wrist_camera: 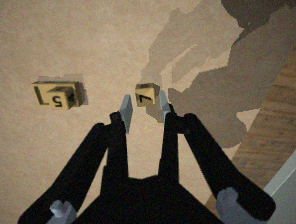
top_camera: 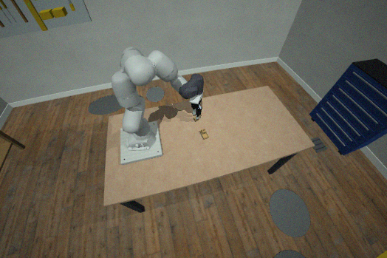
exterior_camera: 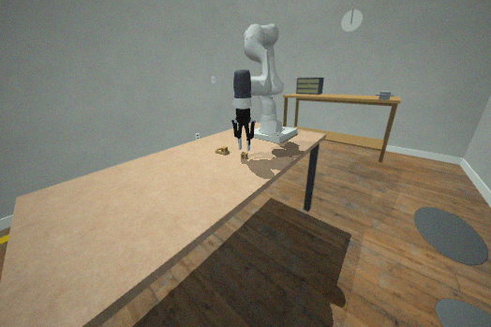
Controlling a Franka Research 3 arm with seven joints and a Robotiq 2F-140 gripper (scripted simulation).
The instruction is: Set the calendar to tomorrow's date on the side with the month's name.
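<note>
My hand is 7 cm above the wooden digit cube. Also, from my hand: wooden tray: 16 cm to the right, 7 cm below, 3 cm ahead.
</note>
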